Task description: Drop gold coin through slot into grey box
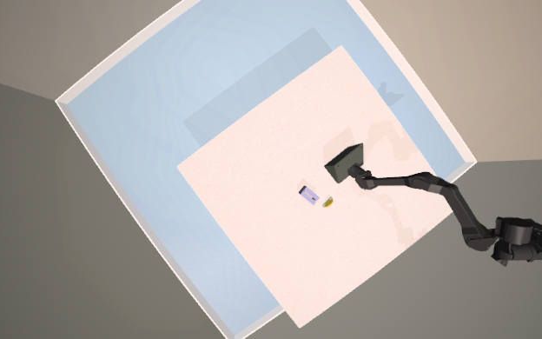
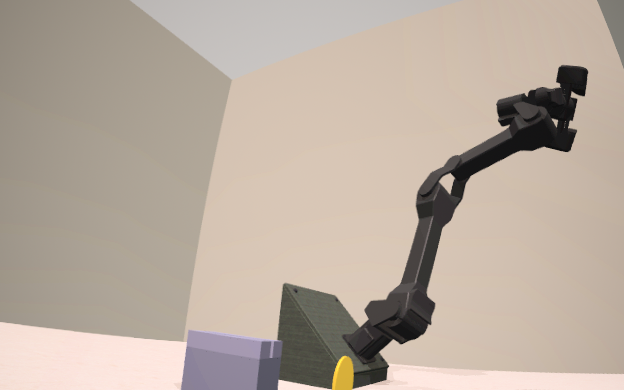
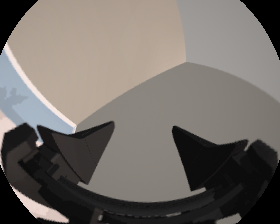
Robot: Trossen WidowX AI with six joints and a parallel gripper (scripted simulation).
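Now: the gold coin 42 cm ahead of my gripper tip, 39 cm to the right of it and 56 cm below it.
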